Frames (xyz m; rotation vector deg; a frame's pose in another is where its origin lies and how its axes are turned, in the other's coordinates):
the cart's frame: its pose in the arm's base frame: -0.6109 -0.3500 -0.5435 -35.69 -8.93 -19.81
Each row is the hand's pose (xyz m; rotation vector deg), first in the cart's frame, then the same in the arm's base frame.
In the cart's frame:
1: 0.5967 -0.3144 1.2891 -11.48 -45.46 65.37
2: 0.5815 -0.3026 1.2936 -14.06 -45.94 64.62
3: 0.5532 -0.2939 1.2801 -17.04 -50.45 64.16
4: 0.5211 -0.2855 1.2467 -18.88 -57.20 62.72
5: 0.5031 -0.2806 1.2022 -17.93 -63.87 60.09
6: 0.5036 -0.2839 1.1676 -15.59 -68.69 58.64
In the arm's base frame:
1: -0.2200 0.0180 0.8087 -52.71 -28.05 58.34
2: -0.2300 0.0337 0.8022 -55.31 -28.37 57.76
3: -0.2527 0.0399 0.7796 -58.62 -32.27 58.96
4: -0.2782 0.0351 0.7404 -61.05 -38.78 60.09
5: -0.2915 0.0171 0.6976 -60.76 -46.07 60.08
6: -0.2908 -0.0061 0.6717 -58.84 -51.39 60.56

